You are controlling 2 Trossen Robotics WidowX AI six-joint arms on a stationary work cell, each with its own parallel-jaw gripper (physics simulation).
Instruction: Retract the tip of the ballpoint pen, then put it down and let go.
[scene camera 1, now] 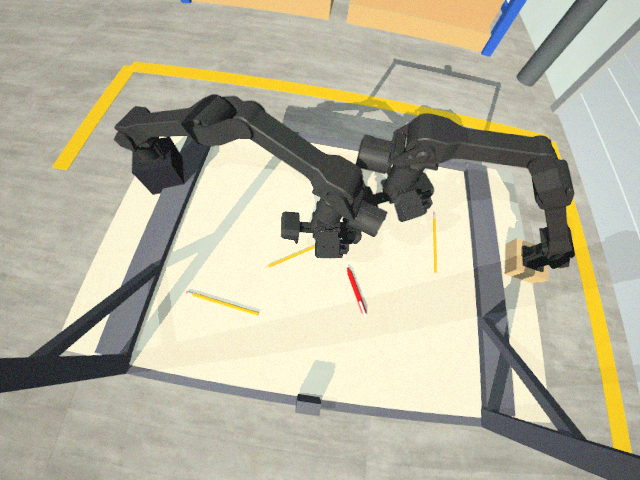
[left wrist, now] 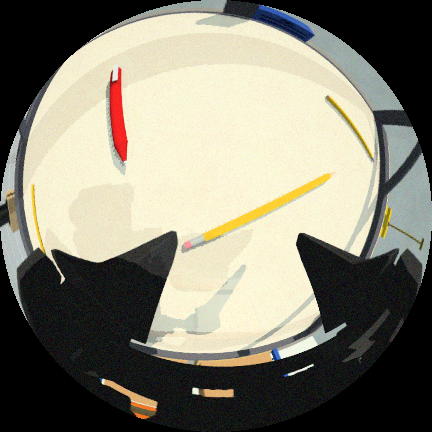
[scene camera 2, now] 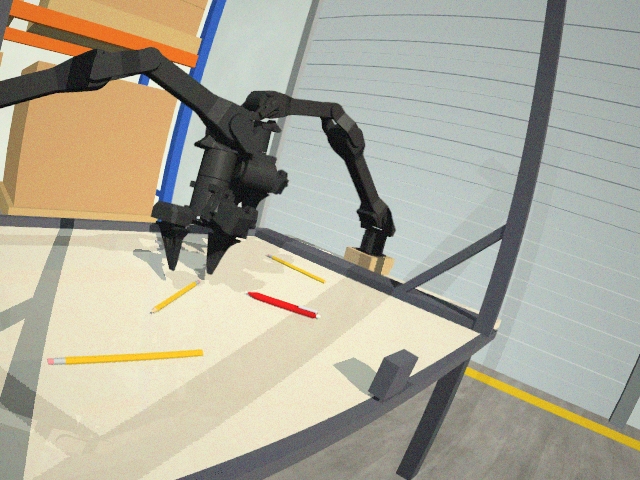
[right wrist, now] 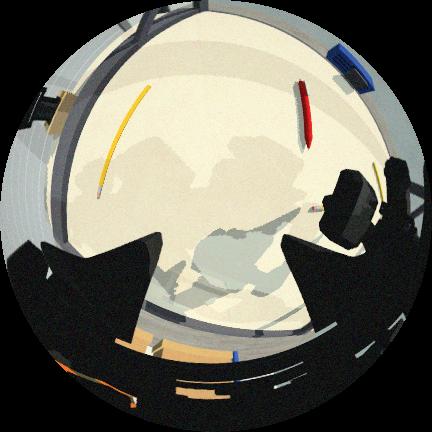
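Pixels of known places: left gripper, fingertip midpoint: (scene camera 1: pixel 313 243) (left wrist: pixel 240 238) (scene camera 2: pixel 191 272); right gripper, fingertip midpoint: (left wrist: pixel 64 317) (right wrist: pixel 224 240); left arm's base, origin of the base link: (scene camera 1: pixel 151 153); right arm's base, origin of the base link: (scene camera 1: pixel 532 258) (scene camera 2: pixel 371 252).
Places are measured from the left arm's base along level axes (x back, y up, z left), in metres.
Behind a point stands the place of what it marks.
Observation:
The red ballpoint pen (scene camera 1: pixel 355 289) {z -0.463, x -0.433, y -0.094 m} (scene camera 2: pixel 282 304) {z -0.467, x -0.430, y -0.098 m} (left wrist: pixel 118 115) {z -0.444, x -0.430, y -0.096 m} (right wrist: pixel 306 115) {z -0.451, x -0.439, y -0.095 m} lies flat on the table. Its clip and button end points toward the table's front edge in scene camera 1. A small pale point shows at its other end, too small to judge in detail. My left gripper (scene camera 2: pixel 191 269) {z -0.322, x -0.361, y -0.076 m} (left wrist: pixel 240 238) {z -0.322, x -0.361, y -0.076 m} is open and empty, pointing down above the table, behind the pen in scene camera 1. My right gripper (right wrist: pixel 224 240) {z -0.300, x -0.549, y -0.018 m} is open and empty, above the table farther back and to the right in scene camera 1. Its fingers are mostly hidden in both scene views.
Three yellow pencils lie around the pen: one (scene camera 1: pixel 222 303) {z -0.410, x -0.105, y -0.100 m} (scene camera 2: pixel 129 356) {z -0.409, x -0.101, y -0.100 m} at left, one (scene camera 1: pixel 290 255) {z -0.331, x -0.296, y -0.099 m} (scene camera 2: pixel 175 297) {z -0.336, x -0.300, y -0.102 m} (left wrist: pixel 267 207) {z -0.329, x -0.327, y -0.099 m} by the left gripper, one (scene camera 1: pixel 434 242) {z -0.396, x -0.704, y -0.101 m} (scene camera 2: pixel 296 268) {z -0.399, x -0.702, y -0.102 m} (right wrist: pixel 120 132) {z -0.402, x -0.699, y -0.102 m} at right. The two arms are close together. A dark frame (scene camera 1: pixel 478 222) {z -0.375, x -0.864, y -0.087 m} edges the table.

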